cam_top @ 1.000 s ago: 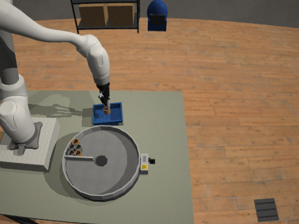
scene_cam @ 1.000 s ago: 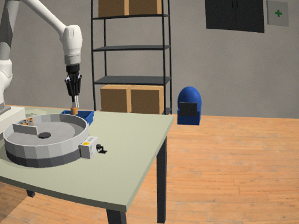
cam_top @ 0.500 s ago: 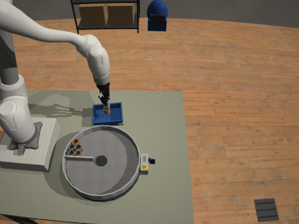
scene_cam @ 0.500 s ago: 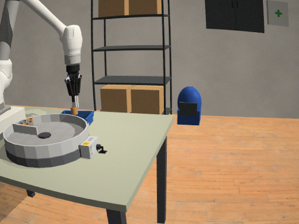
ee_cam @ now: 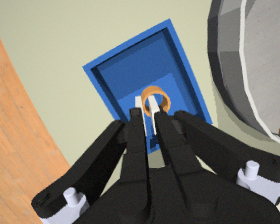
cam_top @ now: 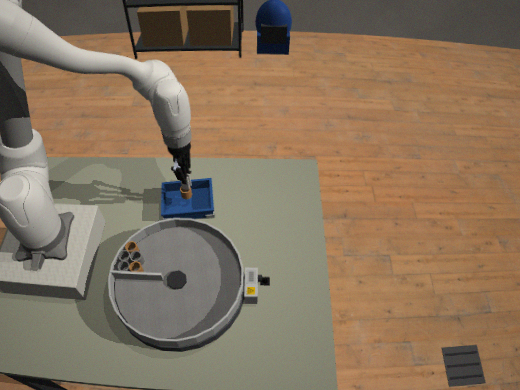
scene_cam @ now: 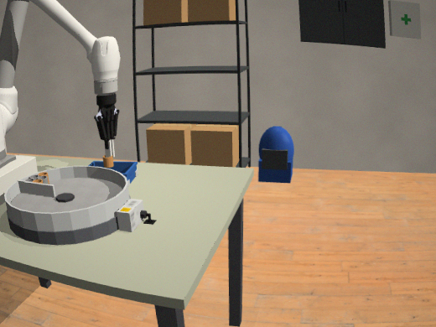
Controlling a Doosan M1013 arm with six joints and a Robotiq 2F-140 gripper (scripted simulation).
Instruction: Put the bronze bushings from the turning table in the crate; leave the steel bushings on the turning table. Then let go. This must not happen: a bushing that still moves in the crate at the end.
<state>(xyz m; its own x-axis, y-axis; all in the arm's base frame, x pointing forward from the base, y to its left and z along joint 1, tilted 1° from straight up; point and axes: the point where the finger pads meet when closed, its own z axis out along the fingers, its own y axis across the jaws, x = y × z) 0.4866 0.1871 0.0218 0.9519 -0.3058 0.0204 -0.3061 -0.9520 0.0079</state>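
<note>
Now: hand 90 mm above the crate and 10 mm to the left of it. Also, from my hand: grey turning table: 350 mm to the right, 70 mm below, 40 mm behind.
</note>
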